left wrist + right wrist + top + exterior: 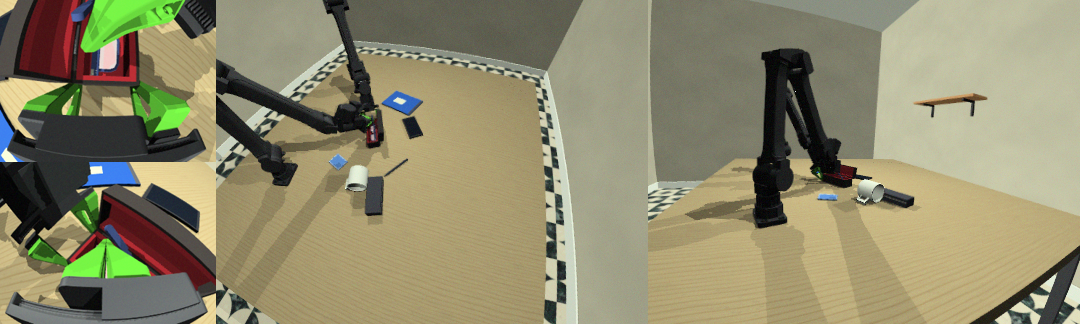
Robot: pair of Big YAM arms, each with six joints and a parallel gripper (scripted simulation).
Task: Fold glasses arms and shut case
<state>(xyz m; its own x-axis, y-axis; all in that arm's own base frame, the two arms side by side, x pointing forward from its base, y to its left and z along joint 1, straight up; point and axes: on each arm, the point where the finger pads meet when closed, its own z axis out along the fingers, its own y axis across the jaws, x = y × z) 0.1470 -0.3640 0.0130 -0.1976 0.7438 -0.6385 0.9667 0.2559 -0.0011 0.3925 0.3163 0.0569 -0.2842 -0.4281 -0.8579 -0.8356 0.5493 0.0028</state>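
Right now the glasses case is 40 mm ahead of my right hand, 30 mm to the right of it and 10 mm below it.
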